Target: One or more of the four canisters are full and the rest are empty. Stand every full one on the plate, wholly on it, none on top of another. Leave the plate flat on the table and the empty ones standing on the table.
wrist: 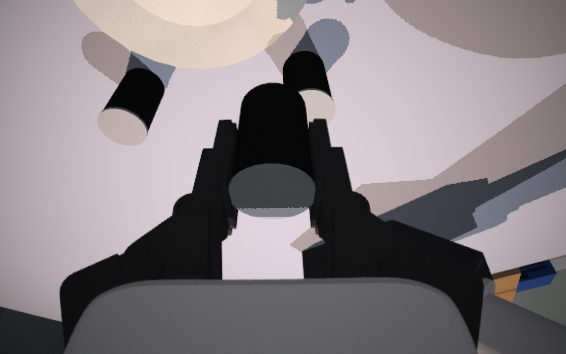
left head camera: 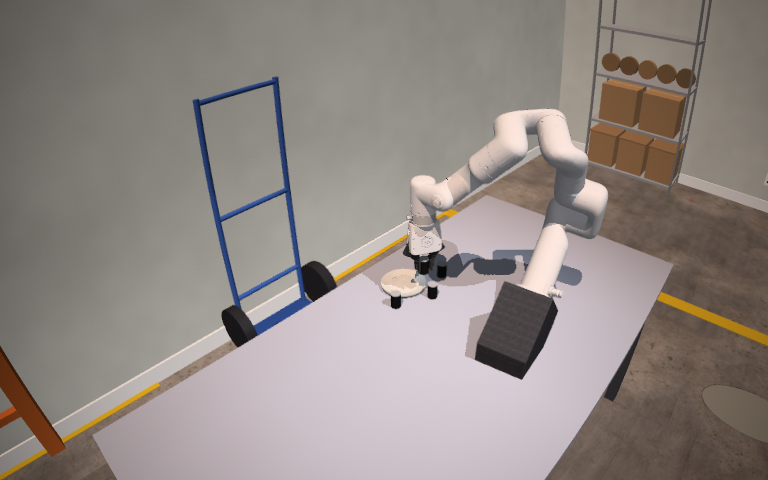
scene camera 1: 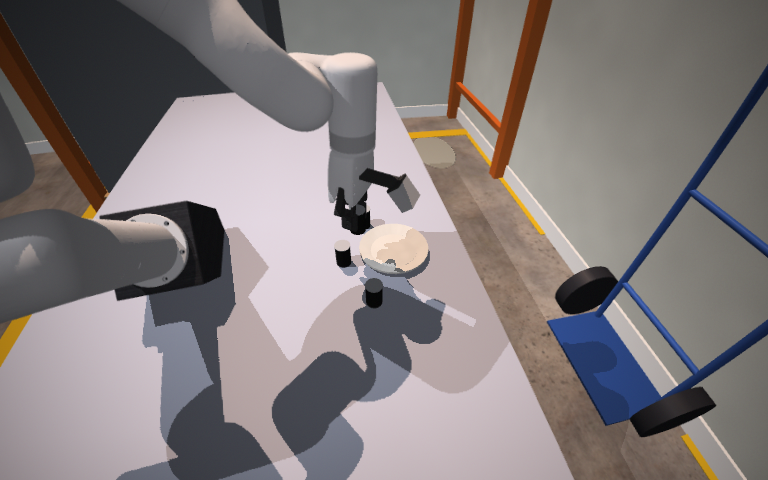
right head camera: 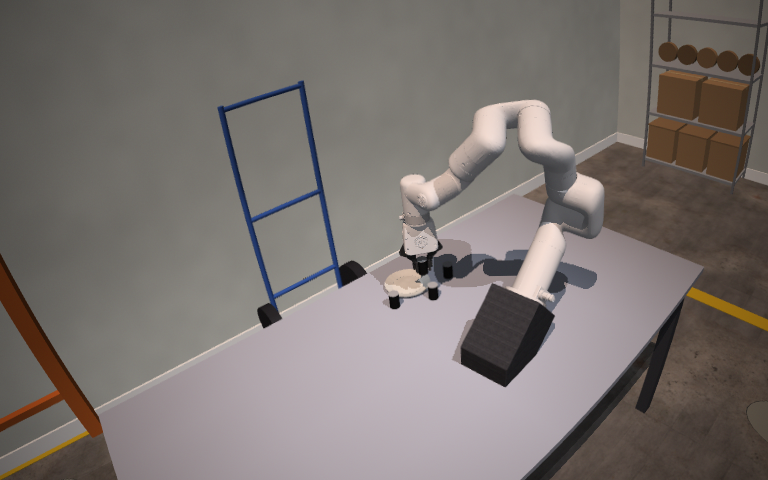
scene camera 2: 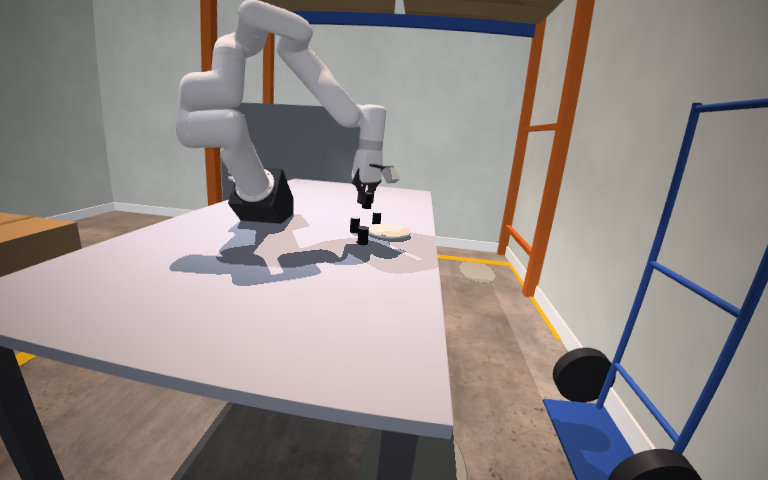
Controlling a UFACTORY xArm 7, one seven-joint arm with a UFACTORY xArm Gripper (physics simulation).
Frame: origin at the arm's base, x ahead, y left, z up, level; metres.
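Seen in the pictures: gripper, between the fingertips: [wrist: 273, 142] [left head camera: 424, 269] [scene camera 1: 354, 223] [right head camera: 423, 269] [scene camera 2: 365, 203]; arm's base, origin of its link: [left head camera: 532, 296] [scene camera 1: 151, 250] [right head camera: 524, 299] [scene camera 2: 255, 185].
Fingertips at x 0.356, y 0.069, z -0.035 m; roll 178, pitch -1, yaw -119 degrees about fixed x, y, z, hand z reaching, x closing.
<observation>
Offsets run from my fingertips to a thing's top centre.
My gripper [left head camera: 424, 268] [right head camera: 423, 268] [wrist: 273, 142] is shut on a black canister @[dz +0.036, dx +0.006, dy -0.003 m] [scene camera 1: 357, 224] [scene camera 2: 368, 200] [wrist: 272, 142], held upright above the table beside the plate. The cream plate @[dz -0.083, dx +0.082, dy +0.009 m] [left head camera: 391, 281] [right head camera: 399, 282] [scene camera 1: 408, 247] [scene camera 2: 393, 230] [wrist: 190, 47] lies flat with no canister on it. Three other canisters stand on the table around it: one @[dz -0.048, dx +0.024, dy +0.104 m] [left head camera: 395, 300] [right head camera: 394, 300] [scene camera 2: 376, 217] [wrist: 136, 95], mostly hidden in scene camera 1; one @[dz -0.048, dx -0.028, dy -0.010 m] [left head camera: 432, 291] [right head camera: 432, 292] [scene camera 1: 343, 255] [scene camera 2: 354, 225] [wrist: 305, 72]; one @[dz -0.048, dx +0.025, dy -0.121 m] [left head camera: 441, 270] [right head camera: 448, 271] [scene camera 1: 373, 294] [scene camera 2: 363, 236]. Looks do not tell full from empty.
The dark arm base [left head camera: 512, 328] [right head camera: 501, 333] [scene camera 1: 203, 243] [scene camera 2: 263, 200] stands on the table. A blue hand truck [left head camera: 284, 192] [right head camera: 320, 192] stands on the floor past the table's edge, on the plate's side. A shelf rack with boxes stands at the wall.
</observation>
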